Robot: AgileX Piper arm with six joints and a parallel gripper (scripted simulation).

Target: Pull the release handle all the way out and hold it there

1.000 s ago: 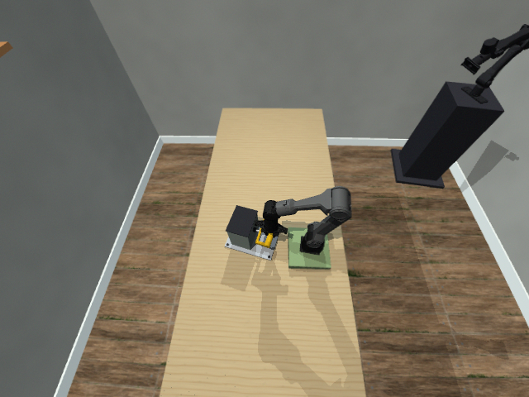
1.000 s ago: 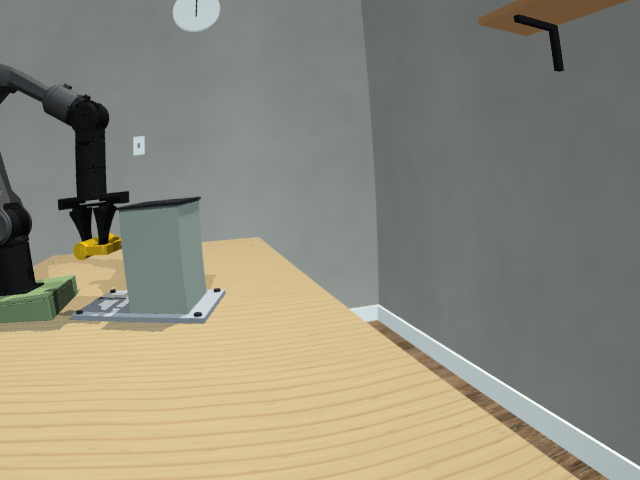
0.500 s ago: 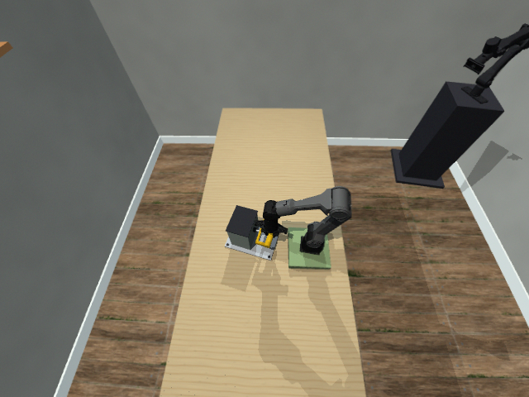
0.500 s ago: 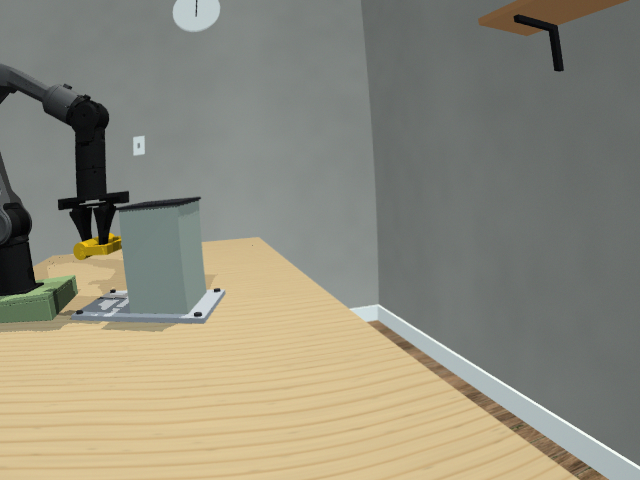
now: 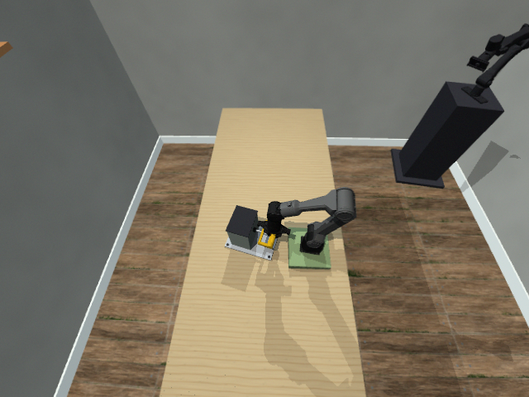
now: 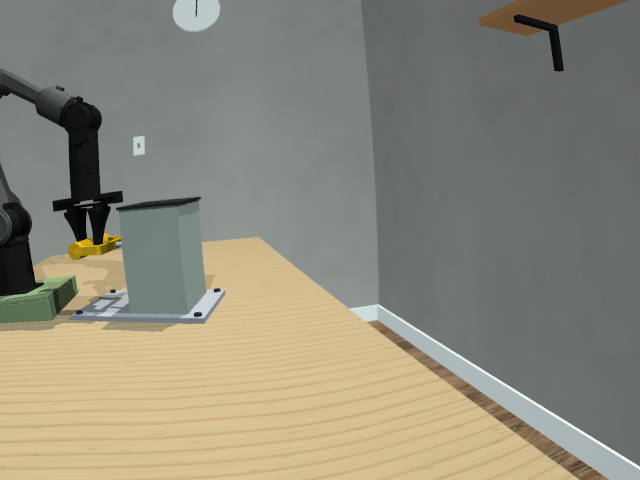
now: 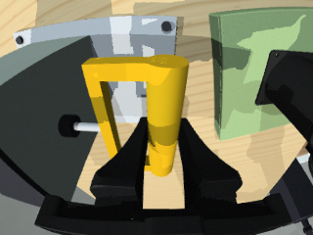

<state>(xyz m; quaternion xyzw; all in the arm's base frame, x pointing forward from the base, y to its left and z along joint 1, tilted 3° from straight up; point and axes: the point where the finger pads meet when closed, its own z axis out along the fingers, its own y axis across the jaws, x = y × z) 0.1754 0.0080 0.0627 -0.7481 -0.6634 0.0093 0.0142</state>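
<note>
Right now the metal base plate is 11 cm ahead of my hand, 1 cm to the right of it and 10 cm below it.
</note>
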